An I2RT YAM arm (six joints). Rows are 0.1 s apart.
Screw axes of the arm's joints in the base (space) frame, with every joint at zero. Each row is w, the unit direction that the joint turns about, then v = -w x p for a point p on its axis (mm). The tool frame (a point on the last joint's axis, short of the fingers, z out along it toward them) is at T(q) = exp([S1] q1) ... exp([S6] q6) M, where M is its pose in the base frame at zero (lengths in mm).
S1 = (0, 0, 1, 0, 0, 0)
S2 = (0, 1, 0, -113.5, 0, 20)
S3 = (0, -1, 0, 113.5, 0, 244)
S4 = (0, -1, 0, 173.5, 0, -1)
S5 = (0, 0, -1, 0, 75, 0)
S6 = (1, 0, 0, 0, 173.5, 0)
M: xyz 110.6 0 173.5 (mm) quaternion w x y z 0.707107 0 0.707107 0
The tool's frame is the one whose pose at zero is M.
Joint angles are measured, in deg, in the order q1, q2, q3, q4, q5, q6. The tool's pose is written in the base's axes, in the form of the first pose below.
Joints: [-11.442 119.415 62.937 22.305 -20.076 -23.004]
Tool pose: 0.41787, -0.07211, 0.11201, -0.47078, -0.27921, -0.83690, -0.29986, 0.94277, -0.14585
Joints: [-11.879 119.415 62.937 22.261 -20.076 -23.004]
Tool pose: 0.41726, -0.07528, 0.11194, -0.47353, -0.27548, -0.83659, -0.29277, 0.94505, -0.14548
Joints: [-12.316 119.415 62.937 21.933 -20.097 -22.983]
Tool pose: 0.41634, -0.07838, 0.11143, -0.48028, -0.27046, -0.83438, -0.28646, 0.94747, -0.14223
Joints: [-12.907 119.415 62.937 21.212 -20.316 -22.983]
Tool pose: 0.41474, -0.08236, 0.11035, -0.49201, -0.26291, -0.82994, -0.28128, 0.95019, -0.13425
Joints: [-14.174 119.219 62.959 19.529 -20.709 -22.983]
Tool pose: 0.41111, -0.09084, 0.10933, -0.51597, -0.24639, -0.82041, -0.26851, 0.95599, -0.11823
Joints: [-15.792 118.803 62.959 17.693 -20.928 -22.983]
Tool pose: 0.40640, -0.10172, 0.10953, -0.54095, -0.22601, -0.81012, -0.24692, 0.96345, -0.10391
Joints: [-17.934 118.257 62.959 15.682 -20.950 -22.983]
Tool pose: 0.40010, -0.11611, 0.11039, -0.56846, -0.19929, -0.79821, -0.21339, 0.97273, -0.09089
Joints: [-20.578 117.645 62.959 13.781 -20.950 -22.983]
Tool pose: 0.39218, -0.13364, 0.11190, -0.59375, -0.16658, -0.78722, -0.17008, 0.98221, -0.07956
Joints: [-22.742 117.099 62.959 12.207 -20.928 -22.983]
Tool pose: 0.38507, -0.14762, 0.11343, -0.61268, -0.13862, -0.77808, -0.13384, 0.98848, -0.07072
